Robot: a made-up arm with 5 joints.
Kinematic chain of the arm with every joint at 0, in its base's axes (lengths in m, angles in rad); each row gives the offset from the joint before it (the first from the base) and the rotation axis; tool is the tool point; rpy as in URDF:
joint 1: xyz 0 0 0.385 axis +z
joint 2: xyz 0 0 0 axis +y
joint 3: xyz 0.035 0 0.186 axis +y
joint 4: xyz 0.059 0 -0.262 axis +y
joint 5: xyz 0.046 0 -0.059 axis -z
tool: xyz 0 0 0 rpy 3.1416 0 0
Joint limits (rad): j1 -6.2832..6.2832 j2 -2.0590..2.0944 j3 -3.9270..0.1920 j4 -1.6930..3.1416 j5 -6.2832..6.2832
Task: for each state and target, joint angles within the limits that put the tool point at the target. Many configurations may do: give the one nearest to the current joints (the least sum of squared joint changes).
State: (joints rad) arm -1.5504 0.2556 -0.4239 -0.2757 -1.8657
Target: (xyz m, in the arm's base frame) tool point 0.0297 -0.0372 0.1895
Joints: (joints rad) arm -0.8970 0.6653 -0.0347 -0.1306 -1.8657
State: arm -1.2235 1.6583 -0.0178 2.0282 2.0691
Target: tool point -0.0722 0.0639 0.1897
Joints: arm -0.7245 1.7734 -0.6512 1.7264 2.0691
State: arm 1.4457 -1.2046 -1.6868 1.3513 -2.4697
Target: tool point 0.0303 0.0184 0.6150
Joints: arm 0.5457 -1.5390 -0.7768 1.8478 -2.4697
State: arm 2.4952 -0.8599 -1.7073 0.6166 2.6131
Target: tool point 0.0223 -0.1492 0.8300
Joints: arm 1.7192 -1.1832 -1.7531 0.6242 2.6131
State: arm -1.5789 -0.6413 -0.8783 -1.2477 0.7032
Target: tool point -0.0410 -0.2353 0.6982
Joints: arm -1.7433 -0.3006 -1.2377 -0.9853 0.7032
